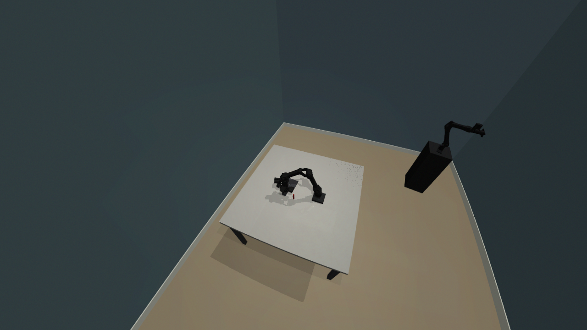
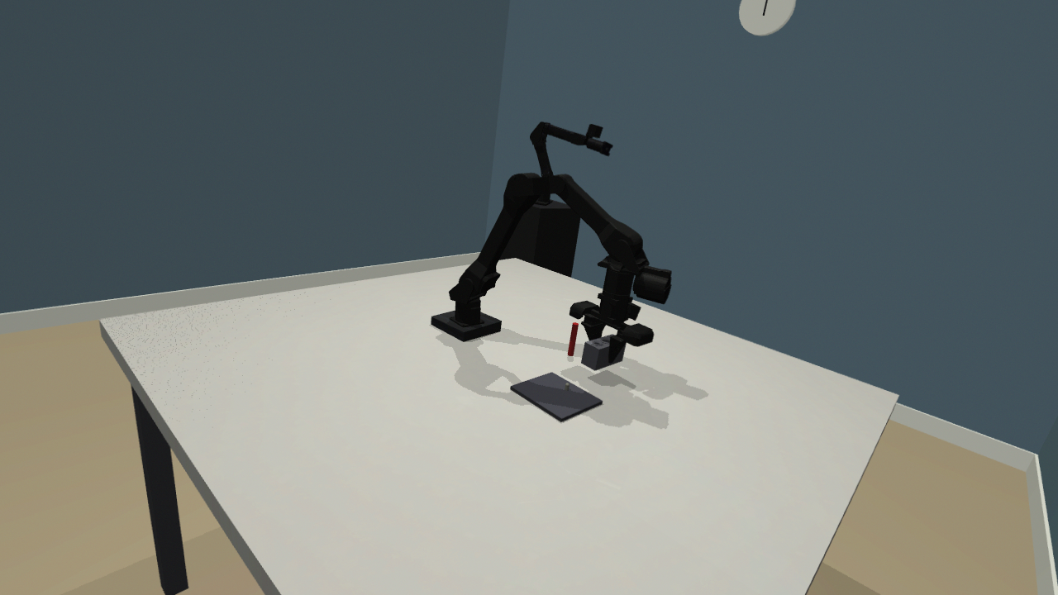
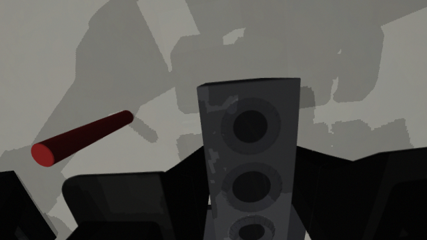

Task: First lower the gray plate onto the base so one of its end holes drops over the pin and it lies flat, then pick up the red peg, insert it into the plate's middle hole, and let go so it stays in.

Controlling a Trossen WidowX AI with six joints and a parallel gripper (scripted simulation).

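My gripper tip is now 20 mm short of the dark base, 140 mm to the left of it and 30 mm above it. The rest, counted from my gripper tip: gray plate 30 mm above; then red peg 110 mm behind, 10 mm to the left.
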